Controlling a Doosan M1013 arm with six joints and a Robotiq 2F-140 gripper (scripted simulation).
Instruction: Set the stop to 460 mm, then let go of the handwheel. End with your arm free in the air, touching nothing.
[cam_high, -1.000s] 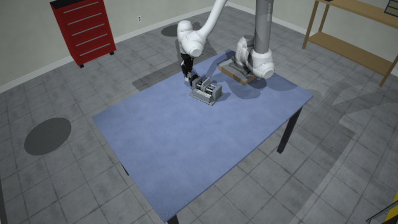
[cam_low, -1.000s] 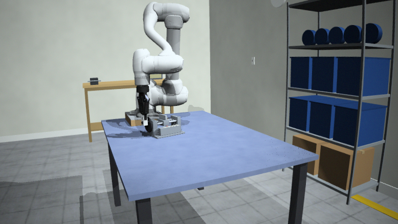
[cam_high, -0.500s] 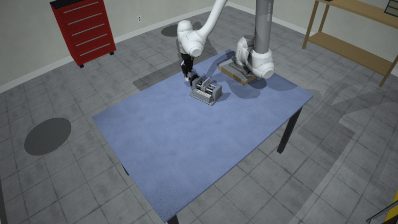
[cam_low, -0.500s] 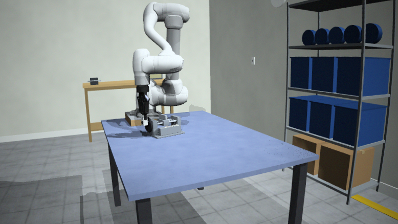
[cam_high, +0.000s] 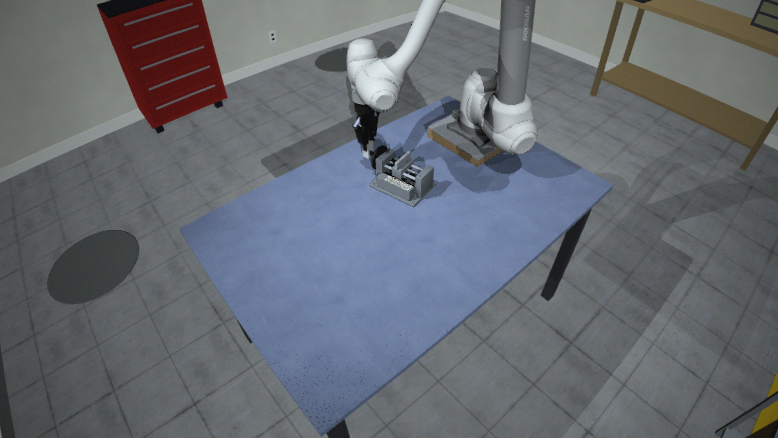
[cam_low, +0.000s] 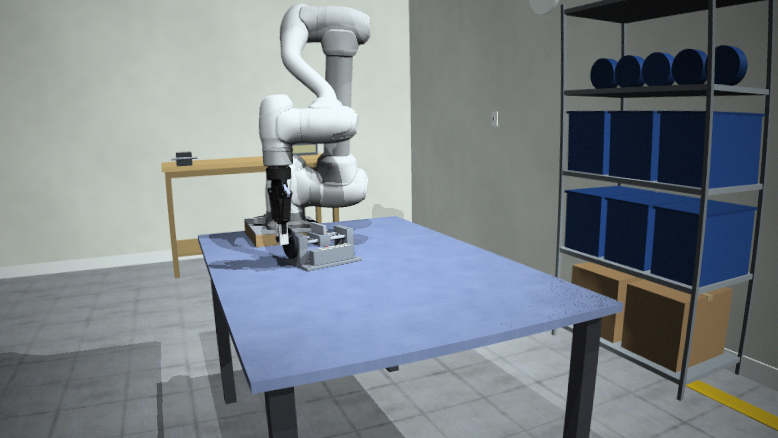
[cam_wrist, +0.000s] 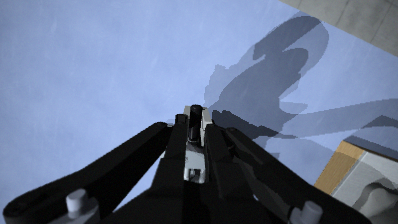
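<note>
Now: hand 140 mm to the right of the grey stop block, 40 mm past it and 30 mm above it. From my hand the other things lie so: black handwheel: 20 mm to the left, 20 mm below, 10 mm behind.
</note>
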